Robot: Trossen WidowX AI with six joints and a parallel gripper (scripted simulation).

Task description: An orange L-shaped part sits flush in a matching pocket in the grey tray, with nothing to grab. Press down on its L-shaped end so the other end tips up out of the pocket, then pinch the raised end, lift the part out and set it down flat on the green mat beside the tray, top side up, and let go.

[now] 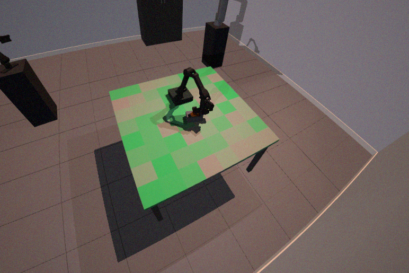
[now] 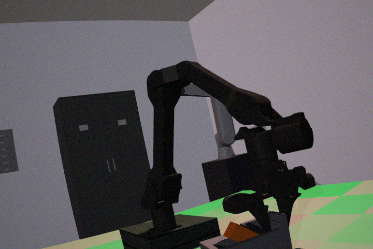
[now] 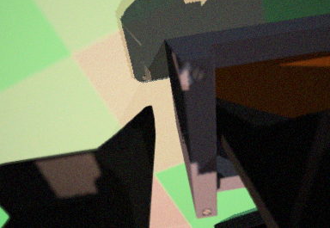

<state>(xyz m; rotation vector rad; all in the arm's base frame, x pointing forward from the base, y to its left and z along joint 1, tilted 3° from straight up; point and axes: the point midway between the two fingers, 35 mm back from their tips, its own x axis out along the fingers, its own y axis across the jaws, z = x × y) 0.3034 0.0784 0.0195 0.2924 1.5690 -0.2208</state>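
My gripper tip is 50 mm to the left of the orange L-shaped part and 20 mm past it.
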